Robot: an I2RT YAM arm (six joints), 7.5 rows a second.
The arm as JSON. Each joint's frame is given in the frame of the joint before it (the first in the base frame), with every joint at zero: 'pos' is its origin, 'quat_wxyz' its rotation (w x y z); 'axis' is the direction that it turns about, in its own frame. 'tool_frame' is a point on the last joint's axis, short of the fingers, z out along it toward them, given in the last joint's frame.
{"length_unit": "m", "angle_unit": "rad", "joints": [
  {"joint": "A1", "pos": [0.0, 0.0, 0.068], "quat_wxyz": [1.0, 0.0, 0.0, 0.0], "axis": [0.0, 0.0, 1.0]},
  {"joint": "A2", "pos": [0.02, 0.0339, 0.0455], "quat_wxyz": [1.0, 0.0, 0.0, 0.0], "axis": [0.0, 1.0, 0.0]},
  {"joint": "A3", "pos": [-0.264, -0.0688, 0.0], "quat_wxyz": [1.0, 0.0, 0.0, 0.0], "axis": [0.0, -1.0, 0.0]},
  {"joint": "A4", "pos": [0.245, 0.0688, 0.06], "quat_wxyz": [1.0, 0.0, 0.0, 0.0], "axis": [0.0, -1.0, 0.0]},
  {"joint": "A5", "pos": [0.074, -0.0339, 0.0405], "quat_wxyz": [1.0, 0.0, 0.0, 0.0], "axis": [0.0, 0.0, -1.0]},
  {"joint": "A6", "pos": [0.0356, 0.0, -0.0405], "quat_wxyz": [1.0, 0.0, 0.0, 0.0], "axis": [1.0, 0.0, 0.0]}
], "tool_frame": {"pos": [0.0, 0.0, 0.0], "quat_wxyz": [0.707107, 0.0, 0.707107, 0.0]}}
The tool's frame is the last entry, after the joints.
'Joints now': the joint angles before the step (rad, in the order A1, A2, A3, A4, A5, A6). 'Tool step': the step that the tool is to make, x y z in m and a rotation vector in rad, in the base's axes. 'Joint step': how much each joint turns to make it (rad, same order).
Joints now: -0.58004 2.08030 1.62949 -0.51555 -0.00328 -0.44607
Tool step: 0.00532 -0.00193 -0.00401 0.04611 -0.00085 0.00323
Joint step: 0.00019 0.03222 0.03917 -0.03112 -0.03408 0.01928
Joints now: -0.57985 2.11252 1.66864 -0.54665 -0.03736 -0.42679
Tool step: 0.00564 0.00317 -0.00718 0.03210 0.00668 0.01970
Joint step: 0.01044 0.02522 0.01563 -0.01323 -0.02463 0.00476
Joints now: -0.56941 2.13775 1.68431 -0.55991 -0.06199 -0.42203
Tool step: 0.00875 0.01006 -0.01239 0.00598 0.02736 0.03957
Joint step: 0.02833 0.02854 0.00126 -0.00001 0.00218 -0.01448
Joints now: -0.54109 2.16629 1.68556 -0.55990 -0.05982 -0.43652
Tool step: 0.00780 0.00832 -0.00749 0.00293 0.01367 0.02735
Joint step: 0.02383 0.02186 0.00775 0.00053 0.00202 -0.00525
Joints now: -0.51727 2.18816 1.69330 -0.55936 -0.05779 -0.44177
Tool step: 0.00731 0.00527 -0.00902 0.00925 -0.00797 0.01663
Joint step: 0.01648 0.02385 0.00130 0.02536 -0.01047 0.00580
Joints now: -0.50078 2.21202 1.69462 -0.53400 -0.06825 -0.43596
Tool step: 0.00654 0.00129 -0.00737 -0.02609 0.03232 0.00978
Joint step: 0.01143 0.03366 0.02964 -0.01291 0.03423 -0.01732
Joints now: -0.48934 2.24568 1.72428 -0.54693 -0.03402 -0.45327
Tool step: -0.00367 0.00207 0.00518 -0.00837 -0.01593 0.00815
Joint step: -0.00009 -0.02792 -0.02915 0.01897 -0.00412 -0.00714
